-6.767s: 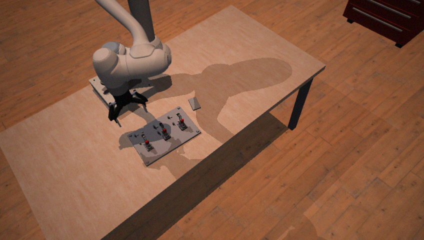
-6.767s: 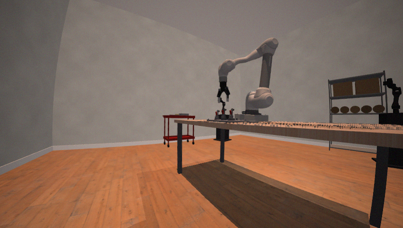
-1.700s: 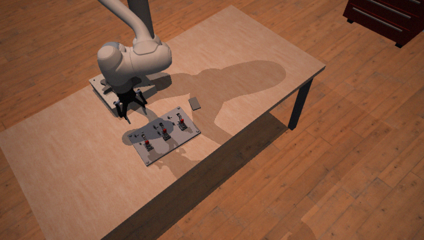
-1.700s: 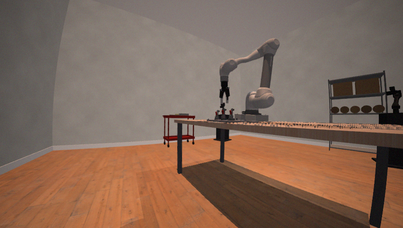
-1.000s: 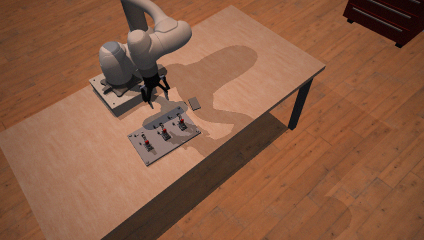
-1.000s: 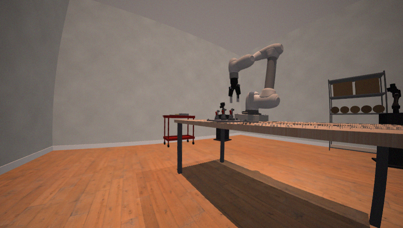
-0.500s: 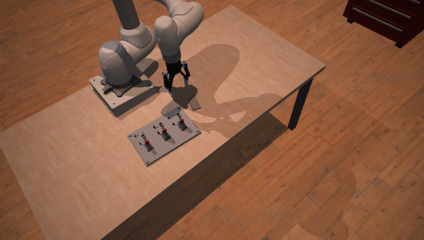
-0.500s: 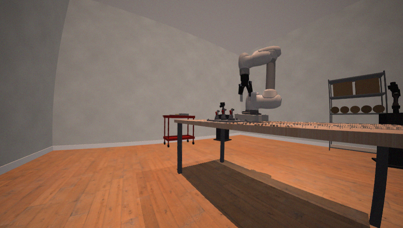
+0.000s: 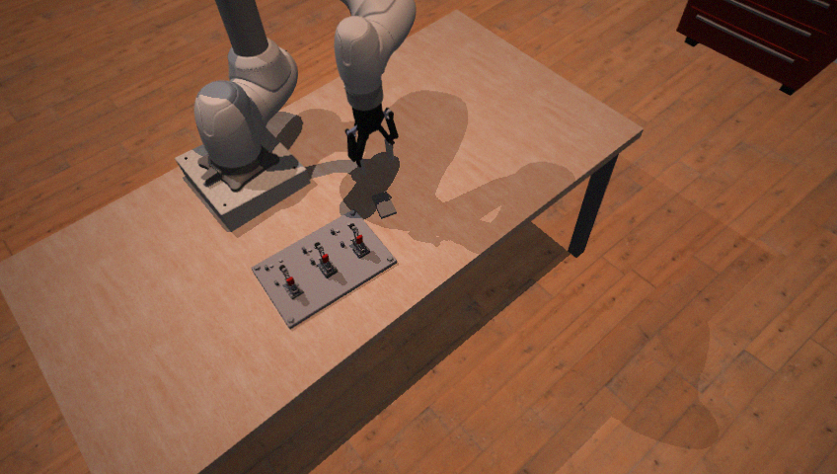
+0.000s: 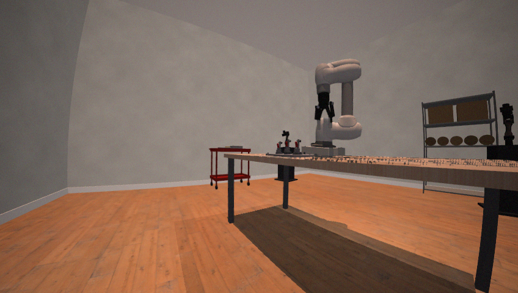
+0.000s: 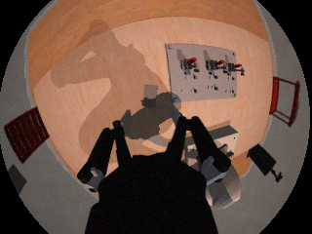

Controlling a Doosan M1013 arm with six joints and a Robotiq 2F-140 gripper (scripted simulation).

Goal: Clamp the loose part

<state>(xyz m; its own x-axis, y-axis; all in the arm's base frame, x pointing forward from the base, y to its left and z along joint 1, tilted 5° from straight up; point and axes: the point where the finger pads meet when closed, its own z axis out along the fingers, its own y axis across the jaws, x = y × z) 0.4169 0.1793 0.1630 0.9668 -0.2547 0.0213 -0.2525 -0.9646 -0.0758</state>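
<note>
The grey plate part is 21 cm below my hand. Also, from my hand: fixture 27 cm to the right, 21 cm below, 1 cm ahead.
</note>
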